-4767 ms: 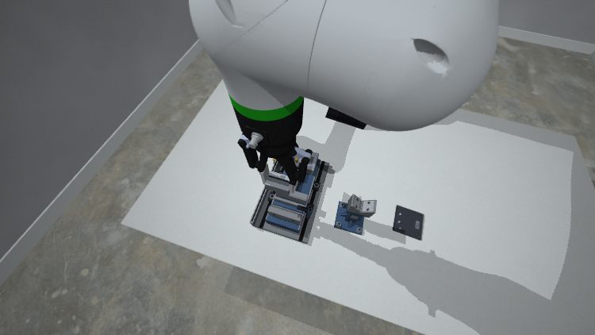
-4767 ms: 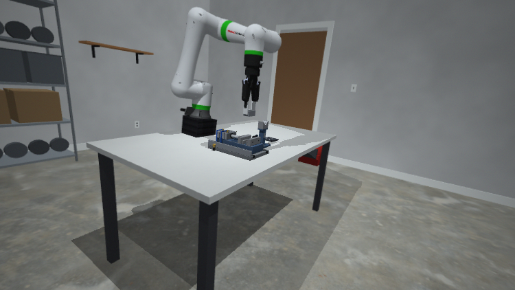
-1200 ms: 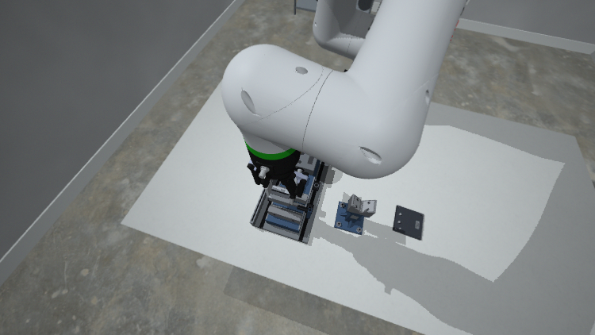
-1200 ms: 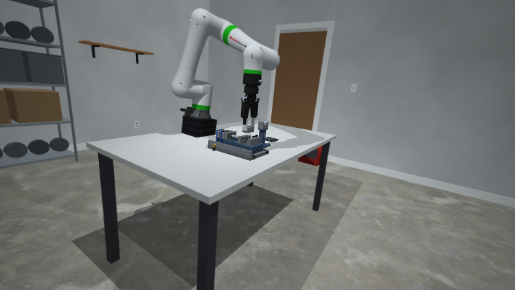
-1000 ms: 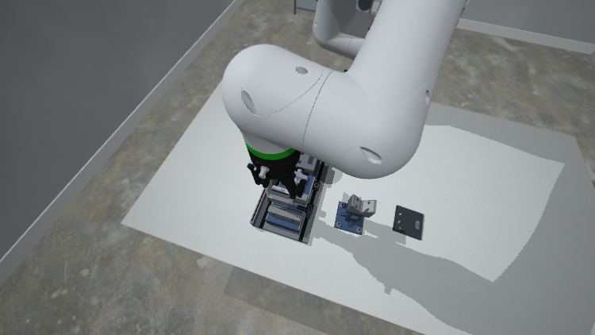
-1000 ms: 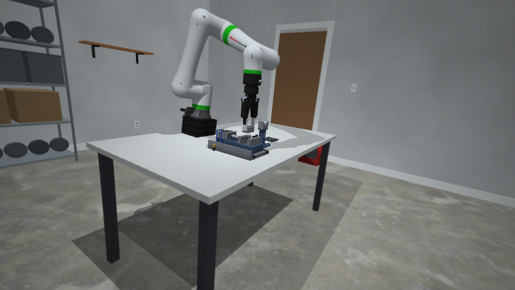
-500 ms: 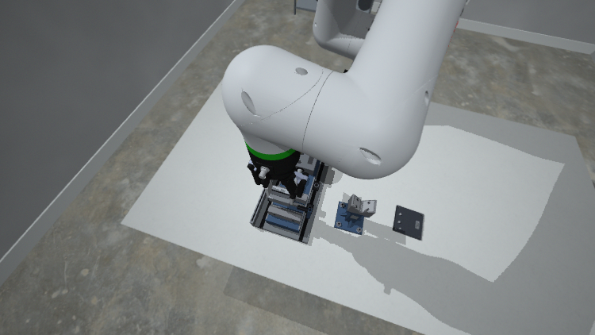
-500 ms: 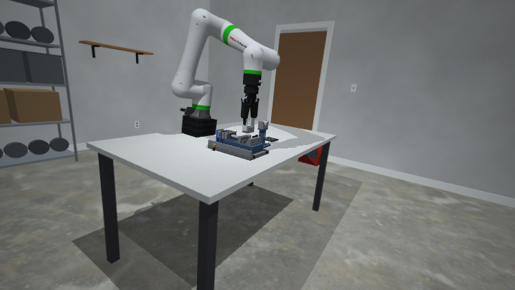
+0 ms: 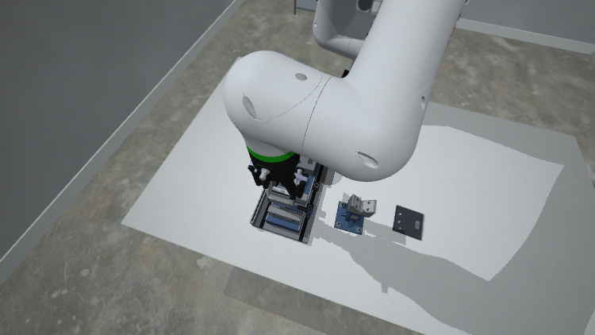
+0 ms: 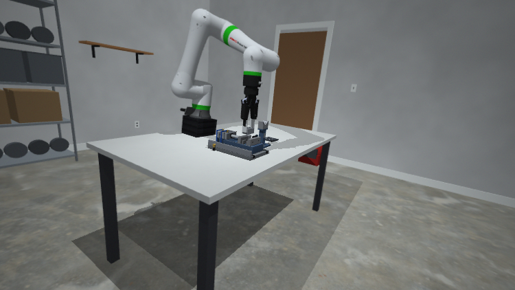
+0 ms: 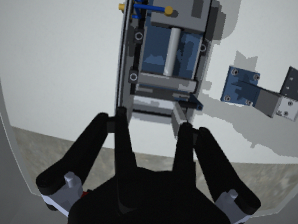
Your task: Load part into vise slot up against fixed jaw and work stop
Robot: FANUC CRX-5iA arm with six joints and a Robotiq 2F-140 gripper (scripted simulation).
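The air cylinder rod lies 9 cm behind my hand, 2 cm to the left of it and 8 cm below it. Also, from my hand: part: 2 cm below; vise: 7 cm behind, 2 cm to the left, 12 cm below; air cylinder: 16 cm behind, 2 cm to the left, 8 cm below.
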